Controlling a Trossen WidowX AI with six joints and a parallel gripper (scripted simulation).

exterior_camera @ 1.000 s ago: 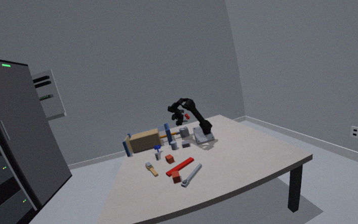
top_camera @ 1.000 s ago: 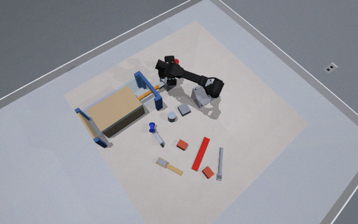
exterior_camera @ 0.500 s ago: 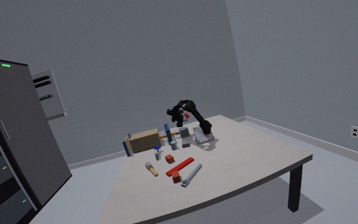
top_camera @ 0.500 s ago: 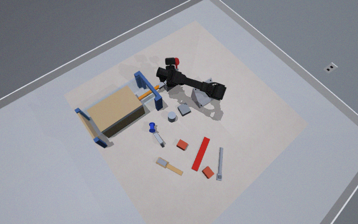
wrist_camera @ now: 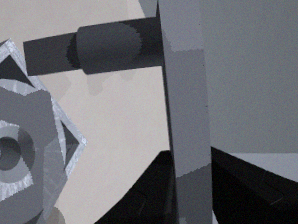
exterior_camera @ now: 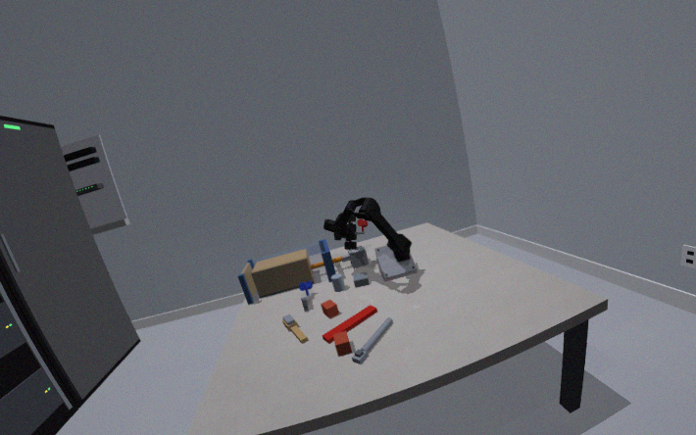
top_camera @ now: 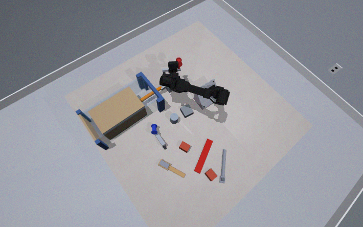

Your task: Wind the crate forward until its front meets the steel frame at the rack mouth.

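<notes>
Now: gripper tip 5 cm past the red knob, 2 cm to the right of it and 4 cm below it. The rest, counted from my gripper tip: blue frame 17 cm ahead, 3 cm to the left, 7 cm below; grey winch 1 cm to the left, 15 cm below; red-knobbed handle 1 cm behind, 1 cm to the left, 1 cm above.
</notes>
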